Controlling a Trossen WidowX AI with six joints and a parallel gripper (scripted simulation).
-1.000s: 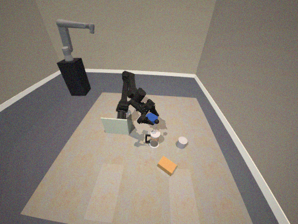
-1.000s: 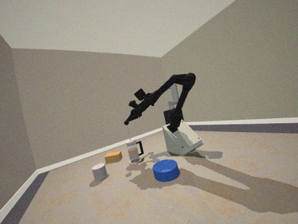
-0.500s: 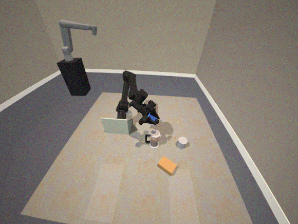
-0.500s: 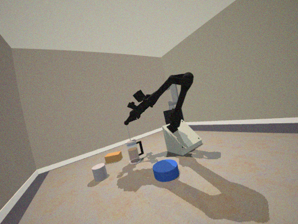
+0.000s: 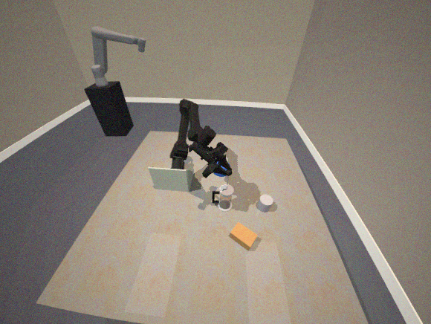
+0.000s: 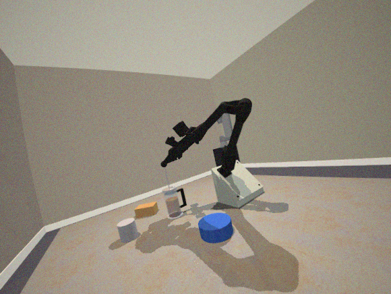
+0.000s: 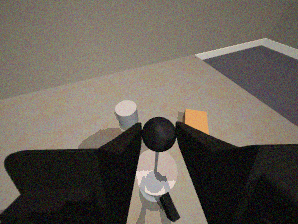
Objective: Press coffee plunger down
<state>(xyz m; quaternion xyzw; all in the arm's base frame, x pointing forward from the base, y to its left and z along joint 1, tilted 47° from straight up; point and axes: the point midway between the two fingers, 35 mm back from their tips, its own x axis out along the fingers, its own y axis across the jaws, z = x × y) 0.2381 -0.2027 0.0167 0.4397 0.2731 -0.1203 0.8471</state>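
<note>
Right now my gripper tip is 140 mm above the coffee press and 20 mm past it.
</note>
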